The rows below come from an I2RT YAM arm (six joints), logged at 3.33 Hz.
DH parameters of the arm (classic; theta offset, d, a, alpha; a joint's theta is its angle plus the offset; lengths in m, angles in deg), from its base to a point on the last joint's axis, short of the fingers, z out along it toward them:
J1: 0 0.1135 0.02 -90
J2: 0 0 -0.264 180
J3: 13.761 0 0.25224 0
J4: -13.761 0 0.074 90
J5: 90 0 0 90
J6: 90 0.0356 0 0
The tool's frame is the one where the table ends.
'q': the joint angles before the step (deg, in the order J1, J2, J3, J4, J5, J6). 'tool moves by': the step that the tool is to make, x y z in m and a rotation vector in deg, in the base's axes. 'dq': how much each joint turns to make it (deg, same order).
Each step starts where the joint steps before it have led.
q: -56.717, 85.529, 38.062, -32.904, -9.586, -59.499
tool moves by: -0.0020, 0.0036, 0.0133, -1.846, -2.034, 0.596
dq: -0.047, -3.879, -0.060, -1.247, -0.798, -0.509
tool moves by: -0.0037, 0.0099, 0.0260, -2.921, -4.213, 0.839
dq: 0.302, -7.542, 0.244, -3.036, -1.983, -0.040
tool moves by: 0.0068, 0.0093, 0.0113, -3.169, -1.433, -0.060
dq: 3.236, -3.597, -0.190, 0.602, 1.688, 2.963
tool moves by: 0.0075, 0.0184, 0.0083, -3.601, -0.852, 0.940
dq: 5.437, -4.692, -1.424, 0.614, 3.254, 3.549
